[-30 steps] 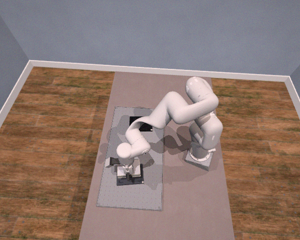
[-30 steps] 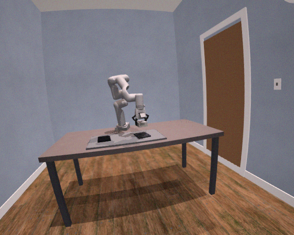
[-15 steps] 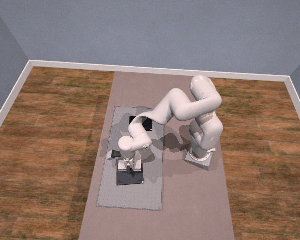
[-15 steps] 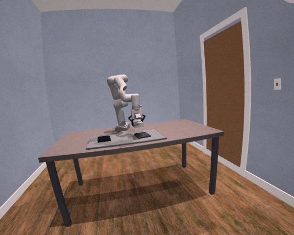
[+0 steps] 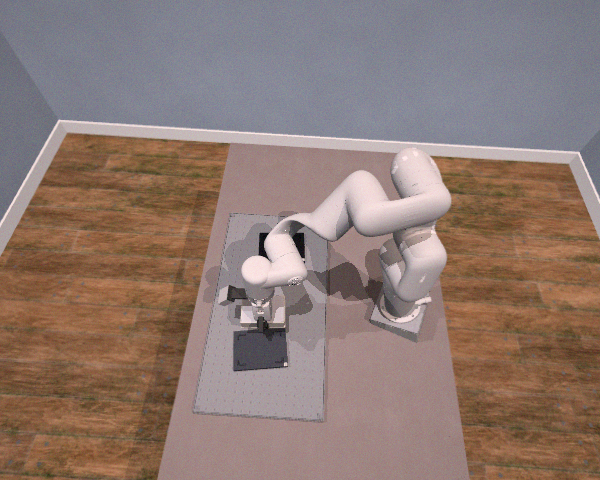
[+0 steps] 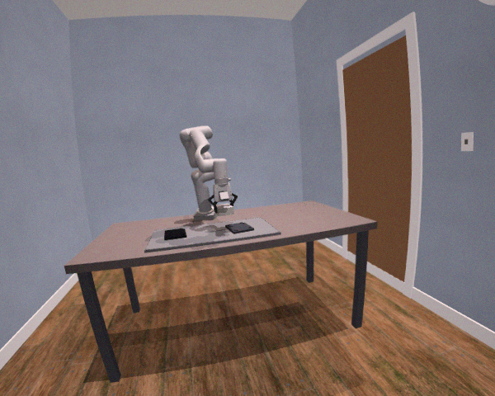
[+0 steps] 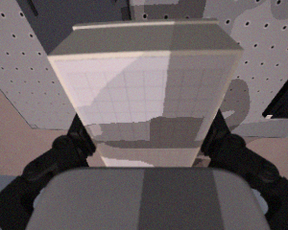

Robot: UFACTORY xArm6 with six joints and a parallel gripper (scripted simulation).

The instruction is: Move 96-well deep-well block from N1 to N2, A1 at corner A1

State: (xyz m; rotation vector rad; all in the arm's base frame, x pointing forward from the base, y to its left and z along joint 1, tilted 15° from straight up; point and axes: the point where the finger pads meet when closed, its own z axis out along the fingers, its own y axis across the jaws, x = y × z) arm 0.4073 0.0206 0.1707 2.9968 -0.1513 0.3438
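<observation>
Right now the black plate nest N2 is 28 cm to the right of my hand, 11 cm below it and 8 cm behind it. Round my hand: white deep-well block (right at my hand); then dark plate nest N1 (11 cm below, 7 cm to the left, 2 cm ahead).
</observation>
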